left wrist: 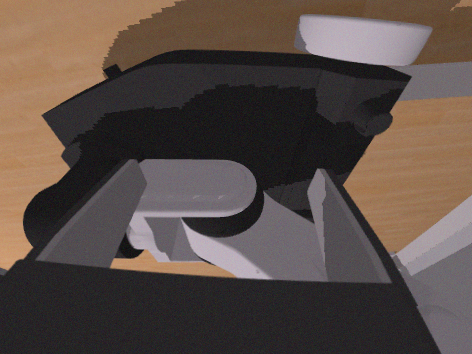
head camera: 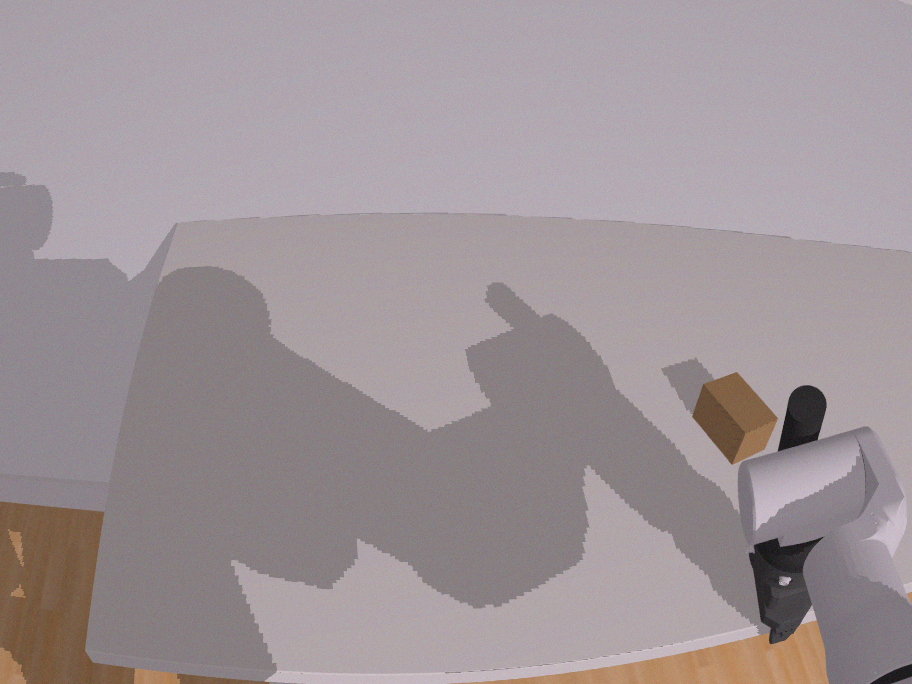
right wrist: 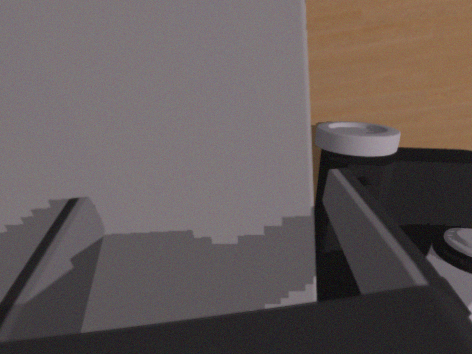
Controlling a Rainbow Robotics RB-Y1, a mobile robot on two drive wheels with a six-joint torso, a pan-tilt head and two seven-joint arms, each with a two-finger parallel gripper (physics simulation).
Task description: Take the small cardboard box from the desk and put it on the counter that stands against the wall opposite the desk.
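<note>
The small cardboard box is brown and sits on the grey desk, at the right in the head view. My right gripper is open and empty. In the head view it is at the desk's near edge, below the box in the picture, with the wrist close to the box's lower right and partly over the desk. The box does not show in the right wrist view. My left gripper is open and empty, with my robot's own base and body parts beyond its fingers. The counter cannot be made out in these views.
A plain wall rises behind the desk. Wooden floor shows beside and below the desk. My black base lies close beside the desk edge in the right wrist view. Large arm shadows fall across the desk.
</note>
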